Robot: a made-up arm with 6 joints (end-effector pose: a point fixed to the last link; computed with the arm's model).
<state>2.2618 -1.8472 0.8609 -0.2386 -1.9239 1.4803</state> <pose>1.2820 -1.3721 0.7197 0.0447 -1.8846 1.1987</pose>
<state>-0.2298 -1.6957 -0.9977 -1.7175 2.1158 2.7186</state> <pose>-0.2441 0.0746 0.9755 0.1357 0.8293 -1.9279</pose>
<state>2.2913 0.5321 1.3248 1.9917 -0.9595 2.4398</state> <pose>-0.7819 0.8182 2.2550 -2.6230 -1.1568 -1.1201</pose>
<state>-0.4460 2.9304 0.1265 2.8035 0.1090 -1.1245</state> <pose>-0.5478 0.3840 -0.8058 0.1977 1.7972 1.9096</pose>
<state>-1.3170 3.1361 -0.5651 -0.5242 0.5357 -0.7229</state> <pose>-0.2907 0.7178 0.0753 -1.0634 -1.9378 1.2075</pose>
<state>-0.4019 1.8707 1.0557 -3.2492 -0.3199 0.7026</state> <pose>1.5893 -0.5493 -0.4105 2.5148 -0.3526 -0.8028</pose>
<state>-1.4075 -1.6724 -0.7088 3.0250 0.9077 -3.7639</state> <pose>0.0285 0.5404 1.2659 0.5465 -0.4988 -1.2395</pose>
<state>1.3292 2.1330 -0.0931 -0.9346 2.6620 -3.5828</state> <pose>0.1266 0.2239 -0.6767 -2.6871 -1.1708 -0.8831</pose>
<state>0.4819 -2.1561 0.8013 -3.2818 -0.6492 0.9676</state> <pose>-1.6698 -0.7428 0.1561 0.2357 1.1159 -2.1649</pose>
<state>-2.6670 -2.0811 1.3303 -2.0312 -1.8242 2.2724</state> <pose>1.6889 0.8093 -0.0859 1.8258 -1.3401 -1.2333</pose>
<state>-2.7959 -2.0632 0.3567 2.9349 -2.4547 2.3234</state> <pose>1.6070 0.4573 0.6924 -1.8028 0.2975 2.2427</pose>
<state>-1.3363 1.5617 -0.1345 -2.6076 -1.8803 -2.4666</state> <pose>0.3039 -0.8393 -0.3385 -0.6555 0.0654 -0.8513</pose>
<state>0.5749 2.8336 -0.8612 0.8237 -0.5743 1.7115</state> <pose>-0.4018 -0.3549 -0.0022 -0.6947 -0.7126 -1.7049</pose>
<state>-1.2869 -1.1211 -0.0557 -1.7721 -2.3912 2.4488</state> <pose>-0.0893 0.3896 1.8246 -1.9068 -0.4108 1.1726</pose>
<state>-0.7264 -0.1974 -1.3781 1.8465 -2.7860 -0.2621</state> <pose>0.2127 -0.1464 0.7950 0.9559 -1.6527 1.3753</pose>
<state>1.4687 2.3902 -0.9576 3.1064 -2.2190 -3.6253</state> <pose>-0.1369 -0.1904 -0.0012 -0.4645 1.1336 1.0079</pose>
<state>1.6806 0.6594 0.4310 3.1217 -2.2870 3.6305</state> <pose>-0.2890 1.5554 1.2152 1.2996 -1.5603 0.5537</pose>
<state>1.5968 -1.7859 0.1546 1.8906 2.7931 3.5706</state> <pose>0.0019 -1.4871 1.2044 -1.6730 -0.7010 2.3067</pose>
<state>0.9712 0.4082 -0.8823 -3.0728 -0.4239 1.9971</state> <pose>0.2862 0.6252 0.6490 0.5323 1.1770 0.3887</pose>
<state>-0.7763 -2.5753 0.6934 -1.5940 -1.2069 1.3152</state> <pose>-1.0882 1.0724 -0.3166 -2.5606 -1.6564 0.2059</pose>
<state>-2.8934 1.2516 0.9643 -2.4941 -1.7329 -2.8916</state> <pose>-1.8204 -0.5574 0.5839 -1.8371 0.4666 -1.7649</pose>
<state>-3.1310 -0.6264 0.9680 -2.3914 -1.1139 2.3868</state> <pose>0.5678 -0.0794 2.4001 -2.3844 0.6854 -0.8572</pose>
